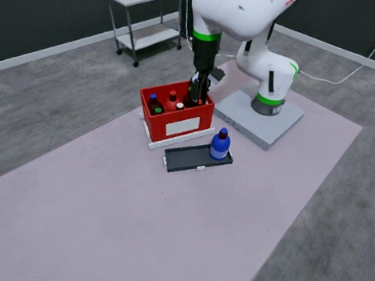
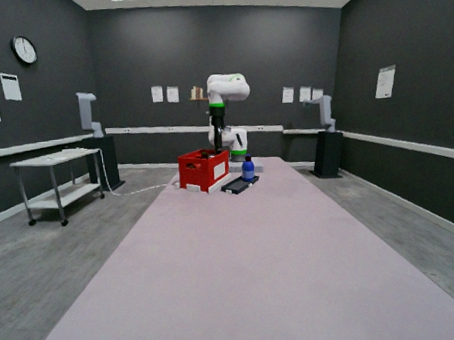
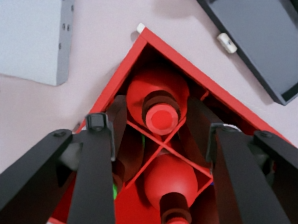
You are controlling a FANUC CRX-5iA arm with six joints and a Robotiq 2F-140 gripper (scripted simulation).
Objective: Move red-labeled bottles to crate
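The red bottle is 8 cm below my hand. The rest, counted from my hand: blue bottle 5 cm ahead, 18 cm to the left, 8 cm below; then red crate 6 cm ahead, 8 cm to the right, 8 cm below; then dark tray 13 cm ahead, 13 cm to the left, 15 cm below.
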